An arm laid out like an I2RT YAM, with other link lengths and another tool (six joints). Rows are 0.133 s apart.
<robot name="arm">
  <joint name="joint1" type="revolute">
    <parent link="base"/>
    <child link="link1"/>
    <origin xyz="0 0 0.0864" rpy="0 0 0"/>
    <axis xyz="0 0 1"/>
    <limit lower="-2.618" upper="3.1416"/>
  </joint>
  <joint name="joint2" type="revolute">
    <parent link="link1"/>
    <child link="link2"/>
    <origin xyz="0.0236 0.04 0.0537" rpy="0 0 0"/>
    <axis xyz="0 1 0"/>
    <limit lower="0" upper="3.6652"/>
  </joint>
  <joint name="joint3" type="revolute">
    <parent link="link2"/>
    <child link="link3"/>
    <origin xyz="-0.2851 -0.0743 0" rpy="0 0 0"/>
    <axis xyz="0 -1 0"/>
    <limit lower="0" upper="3.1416"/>
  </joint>
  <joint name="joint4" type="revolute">
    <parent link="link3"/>
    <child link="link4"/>
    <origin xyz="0.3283 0.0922 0.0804" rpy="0 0 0"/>
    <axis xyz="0 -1 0"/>
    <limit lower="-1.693" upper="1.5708"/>
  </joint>
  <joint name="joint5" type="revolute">
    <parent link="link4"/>
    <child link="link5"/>
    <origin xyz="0.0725 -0.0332 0.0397" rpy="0 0 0"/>
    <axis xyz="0 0 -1"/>
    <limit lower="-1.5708" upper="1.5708"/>
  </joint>
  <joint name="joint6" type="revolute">
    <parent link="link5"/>
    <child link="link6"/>
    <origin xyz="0.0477 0 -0.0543" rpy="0 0 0"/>
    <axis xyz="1 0 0"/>
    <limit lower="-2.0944" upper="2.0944"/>
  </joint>
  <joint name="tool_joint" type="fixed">
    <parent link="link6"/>
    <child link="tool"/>
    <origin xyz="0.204 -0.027 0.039" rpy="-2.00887 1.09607 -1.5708"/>
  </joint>
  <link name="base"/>
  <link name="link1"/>
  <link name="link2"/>
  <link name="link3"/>
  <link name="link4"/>
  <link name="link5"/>
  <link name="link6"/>
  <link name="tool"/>
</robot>
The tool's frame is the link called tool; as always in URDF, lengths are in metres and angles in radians.
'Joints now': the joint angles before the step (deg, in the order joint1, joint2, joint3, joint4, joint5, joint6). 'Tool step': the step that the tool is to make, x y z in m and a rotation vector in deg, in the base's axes. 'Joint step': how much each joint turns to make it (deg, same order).
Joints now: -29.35 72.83 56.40 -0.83 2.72 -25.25
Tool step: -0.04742 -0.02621 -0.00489 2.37 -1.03 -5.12
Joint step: -4.52 -5.69 -4.35 -1.82 -0.20 2.62
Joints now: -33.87 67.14 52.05 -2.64 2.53 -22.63
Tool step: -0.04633 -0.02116 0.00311 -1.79 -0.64 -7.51
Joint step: -1.93 -5.38 -4.45 0.56 5.66 0.58
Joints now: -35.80 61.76 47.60 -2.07 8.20 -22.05
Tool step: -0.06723 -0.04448 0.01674 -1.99 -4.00 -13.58
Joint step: -3.65 -3.46 -2.90 3.06 9.40 3.39
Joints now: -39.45 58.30 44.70 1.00 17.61 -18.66
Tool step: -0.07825 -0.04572 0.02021 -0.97 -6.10 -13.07
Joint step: -6.88 -1.82 -0.79 2.42 5.44 4.84
